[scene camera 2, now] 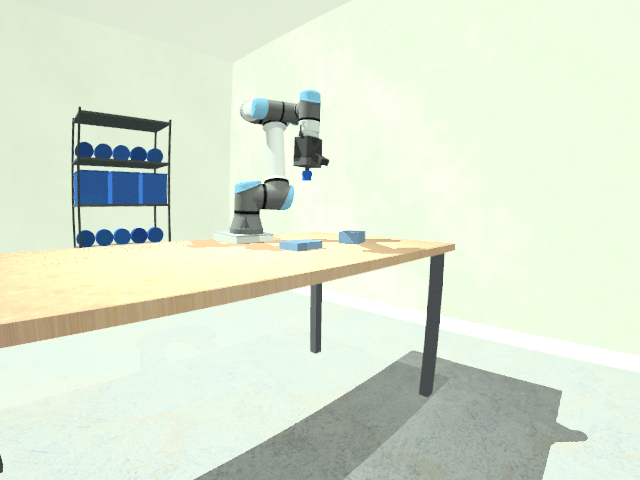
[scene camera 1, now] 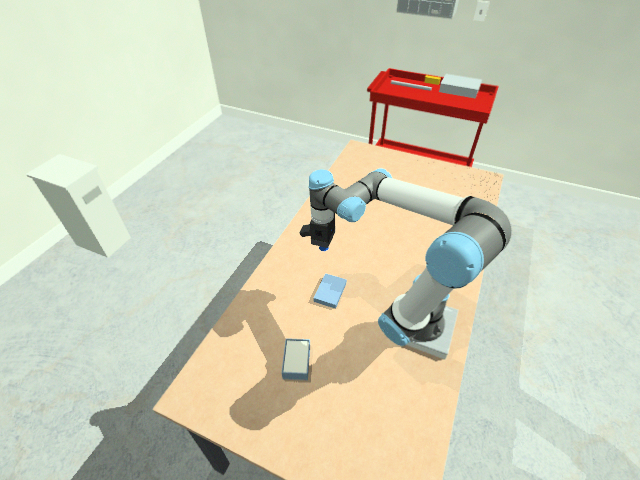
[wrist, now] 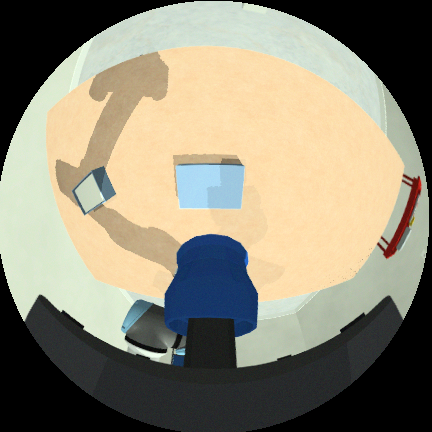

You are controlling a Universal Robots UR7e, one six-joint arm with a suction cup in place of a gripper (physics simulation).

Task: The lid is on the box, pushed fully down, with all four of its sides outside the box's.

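Places are measured from the arm's base along level axes (x back, y left, z down), in centimetres.
Pixels of known places: hand, its tool point: [scene camera 2: 306, 180] [scene camera 1: 323, 247] [wrist: 211, 263]; arm's base, origin of its link: [scene camera 2: 246, 232].
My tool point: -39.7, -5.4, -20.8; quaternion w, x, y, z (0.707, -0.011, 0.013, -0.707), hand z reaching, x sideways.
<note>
Ahead of a thing's pixels: the offset from my tool point to its top centre, as dx, dy, dz. Level surfaces: height alone.
The lid {+3.1, +0.8, +21.7} [scene camera 1: 329, 290] [scene camera 2: 300, 245] [wrist: 200, 186] is a flat light-blue rectangle. It lies on the table, apart from the box. The box {+1.3, +32.7, +19.6} [scene camera 1: 295, 376] [scene camera 2: 351, 237] [wrist: 105, 183] is darker blue-grey with a pale cream inside, and it stands upright on the table with its top uncovered. My gripper [scene camera 1: 323, 249] [scene camera 2: 307, 176] [wrist: 212, 242], a blue suction cup pointing down, is open with nothing on it. It hangs high above the table. In the wrist view the cup's tip shows just below the lid and does not cover it.
The wooden table {dz +24.3} [scene camera 1: 392, 434] [scene camera 2: 155, 279] [wrist: 280, 125] carries the arm's grey base plate [scene camera 1: 448, 335] [scene camera 2: 242, 237]. A red cart [scene camera 1: 429, 104] [wrist: 406, 215] stands beyond one table end. A dark rack [scene camera 2: 121, 119] with blue bins and a pale cabinet [scene camera 1: 95, 206] stand off the table.
</note>
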